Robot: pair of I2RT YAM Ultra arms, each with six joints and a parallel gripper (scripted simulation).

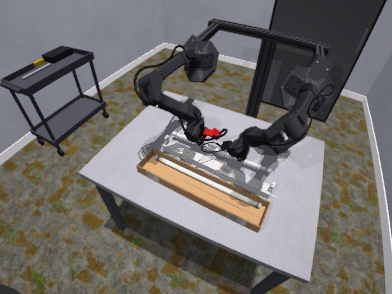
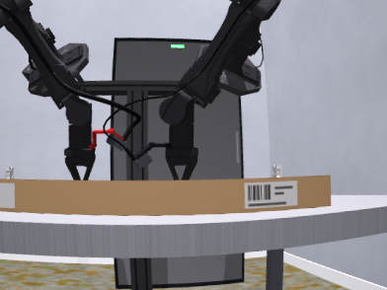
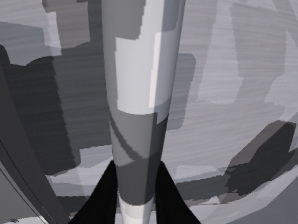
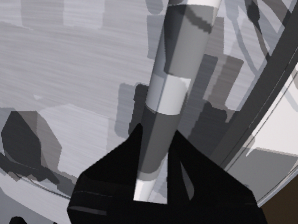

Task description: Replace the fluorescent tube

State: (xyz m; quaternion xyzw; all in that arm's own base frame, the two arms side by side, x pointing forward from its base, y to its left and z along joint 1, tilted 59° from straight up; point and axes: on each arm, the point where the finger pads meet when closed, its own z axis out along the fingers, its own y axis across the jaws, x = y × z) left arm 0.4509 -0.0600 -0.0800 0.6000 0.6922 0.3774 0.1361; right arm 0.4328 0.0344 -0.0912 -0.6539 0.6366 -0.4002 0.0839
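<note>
My left gripper is now 12 cm to the left of the LED tube and 1 cm above it. Also, from my left hand: light fixture (10 cm to the right, 10 cm ahead, 1 cm above); then carton (25 cm ahead, 11 cm to the right, 2 cm below); then old fluorescent tube (20 cm ahead, 11 cm to the right, 3 cm below).
The LED tube is 12 cm to the left of my right hand and 1 cm below it. Round my right hand: light fixture (14 cm to the left, 10 cm ahead, 1 cm above); then carton (25 cm ahead, 13 cm to the left, 2 cm below); then old fluorescent tube (20 cm ahead, 13 cm to the left, 3 cm below).
</note>
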